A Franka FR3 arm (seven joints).
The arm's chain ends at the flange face. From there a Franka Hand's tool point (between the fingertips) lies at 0.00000 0.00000 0.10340 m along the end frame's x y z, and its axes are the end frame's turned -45 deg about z.
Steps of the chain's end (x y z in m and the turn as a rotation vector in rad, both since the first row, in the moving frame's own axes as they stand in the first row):
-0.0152, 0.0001, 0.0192, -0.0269, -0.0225, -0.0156
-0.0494, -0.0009, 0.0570, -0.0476, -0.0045, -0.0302
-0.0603, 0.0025, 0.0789, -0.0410, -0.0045, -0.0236
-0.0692, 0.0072, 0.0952, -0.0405, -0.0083, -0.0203
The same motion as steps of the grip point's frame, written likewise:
-0.0144, -0.0103, 0.0191, -0.0031, -0.0349, -0.0156
-0.0381, -0.0324, 0.0569, -0.0305, -0.0368, -0.0302
-0.0477, -0.0382, 0.0788, -0.0258, -0.0322, -0.0236
-0.0576, -0.0415, 0.0951, -0.0228, -0.0345, -0.0203

